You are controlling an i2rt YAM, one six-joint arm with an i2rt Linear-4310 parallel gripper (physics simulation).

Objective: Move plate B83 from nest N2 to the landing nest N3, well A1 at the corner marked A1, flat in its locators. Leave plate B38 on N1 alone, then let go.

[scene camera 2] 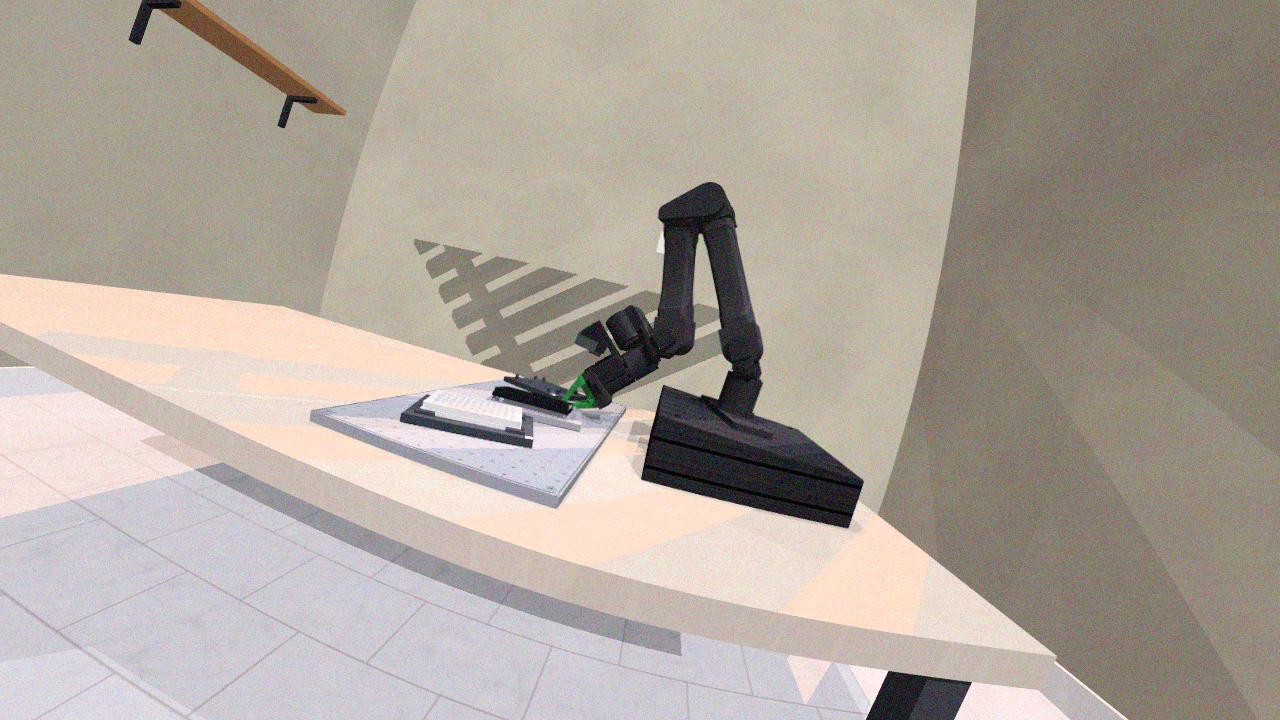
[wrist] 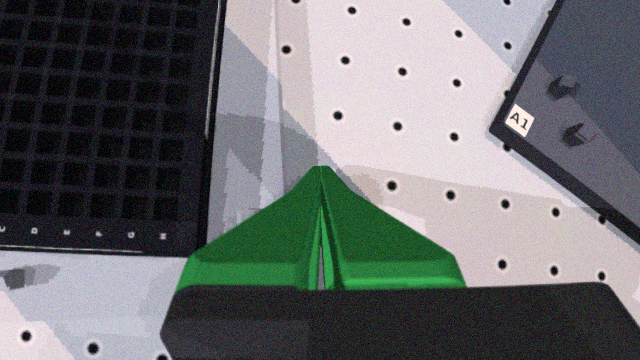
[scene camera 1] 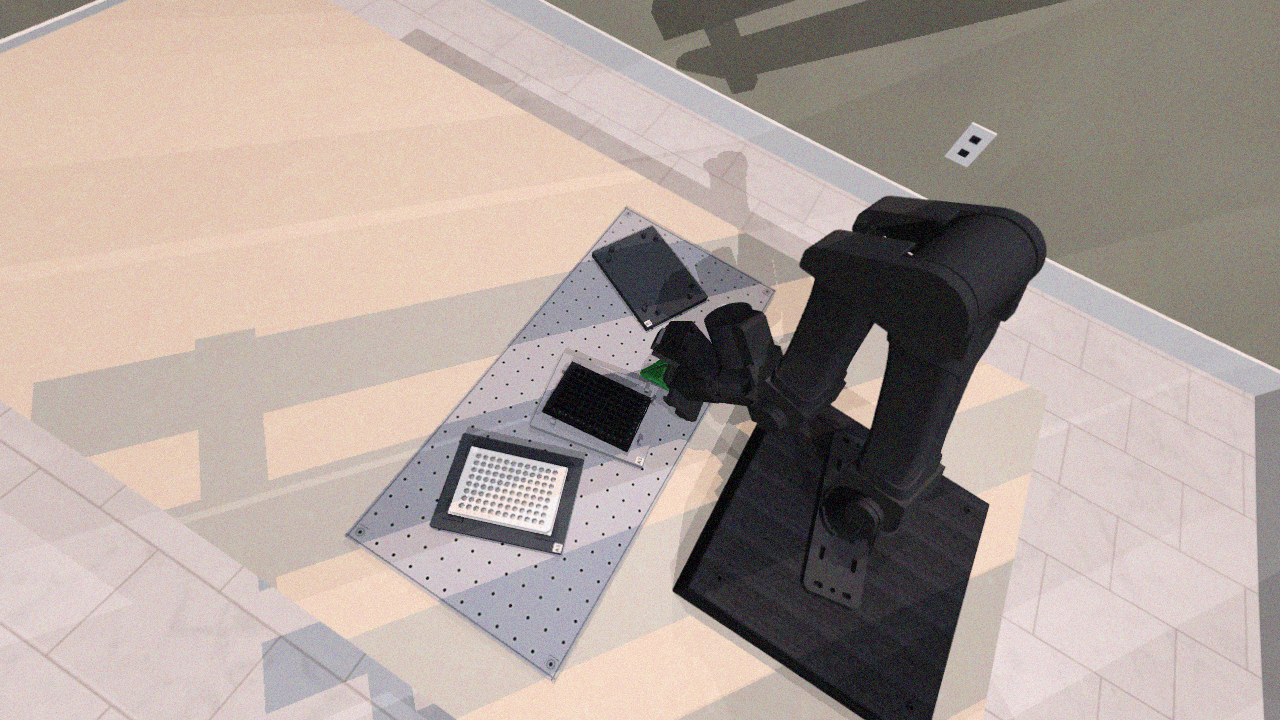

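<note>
A black well plate (scene camera 1: 597, 405) (scene camera 2: 532, 398) (wrist: 100, 110) lies on the pale middle nest (scene camera 1: 581, 437) (wrist: 110, 285). A white plate (scene camera 1: 508, 489) (scene camera 2: 474, 410) sits on a dark nest (scene camera 1: 571, 492) (scene camera 2: 469, 431) at one side of it. A dark nest without a plate (scene camera 1: 648, 275) (wrist: 610, 65) lies on the other side, its A1 label at the corner facing the gripper in the wrist view. My gripper (scene camera 1: 646, 371) (scene camera 2: 567, 400) (wrist: 320, 180) is shut and empty, beside the black plate's H-side edge, on the side towards the bare nest. Plate names are not legible.
The nests stand on a perforated board (scene camera 1: 501, 573) (scene camera 2: 501, 474) on the table. The arm's black base (scene camera 1: 760, 573) (scene camera 2: 742, 483) stands beside the board. In the wrist view, locator posts stand up near the bare nest's A1 corner. A wall shelf (scene camera 2: 241, 53) is far behind.
</note>
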